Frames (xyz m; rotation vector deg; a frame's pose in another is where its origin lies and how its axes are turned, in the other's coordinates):
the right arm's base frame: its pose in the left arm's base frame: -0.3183 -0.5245 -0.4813 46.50 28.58 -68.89
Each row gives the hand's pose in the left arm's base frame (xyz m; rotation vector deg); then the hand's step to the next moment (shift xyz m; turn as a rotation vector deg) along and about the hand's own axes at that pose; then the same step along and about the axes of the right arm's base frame.
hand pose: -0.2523 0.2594 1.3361 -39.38 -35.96 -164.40
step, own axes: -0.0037 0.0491 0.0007 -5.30 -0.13 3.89
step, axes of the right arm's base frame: 0.0193 0.0120 0.0437 0.26 6.40 -1.50
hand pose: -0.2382 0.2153 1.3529 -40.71 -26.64 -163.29
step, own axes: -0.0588 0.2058 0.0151 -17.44 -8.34 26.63
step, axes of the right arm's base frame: 0.1183 0.0858 0.1571 -12.28 29.29 -8.60
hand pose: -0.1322 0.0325 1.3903 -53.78 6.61 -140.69
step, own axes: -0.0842 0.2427 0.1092 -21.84 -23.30 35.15
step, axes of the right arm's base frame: 0.1889 0.1855 0.0884 -27.04 35.45 -16.35
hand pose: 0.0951 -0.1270 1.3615 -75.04 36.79 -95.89
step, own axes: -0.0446 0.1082 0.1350 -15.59 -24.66 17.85
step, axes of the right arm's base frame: 0.0977 0.1376 -0.0588 -27.15 17.97 -10.48
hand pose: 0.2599 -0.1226 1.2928 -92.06 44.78 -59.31
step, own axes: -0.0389 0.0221 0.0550 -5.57 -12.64 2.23
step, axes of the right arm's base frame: 0.0056 0.0288 -0.0645 -13.43 3.89 -0.35
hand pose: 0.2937 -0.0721 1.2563 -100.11 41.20 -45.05
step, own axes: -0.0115 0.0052 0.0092 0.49 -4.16 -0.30
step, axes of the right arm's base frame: -0.0013 -0.0010 -0.0155 -3.23 1.69 2.09
